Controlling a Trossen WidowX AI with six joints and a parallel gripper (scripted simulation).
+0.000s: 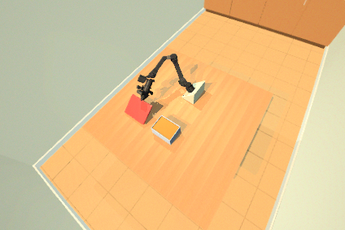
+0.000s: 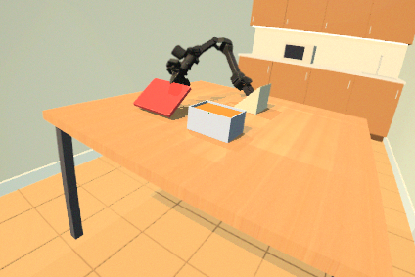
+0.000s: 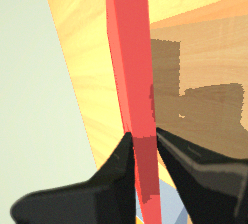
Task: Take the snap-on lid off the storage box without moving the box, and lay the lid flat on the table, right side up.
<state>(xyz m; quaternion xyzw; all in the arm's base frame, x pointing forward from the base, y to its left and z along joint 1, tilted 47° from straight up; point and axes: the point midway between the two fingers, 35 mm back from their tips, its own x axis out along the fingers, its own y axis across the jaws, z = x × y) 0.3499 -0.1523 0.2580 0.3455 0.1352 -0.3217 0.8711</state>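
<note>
My gripper tip is now 7 cm short of the lid and 5 cm above it. The rest, counted from my gripper tip: storage box: 32 cm to the left, 8 cm below, 7 cm ahead.
</note>
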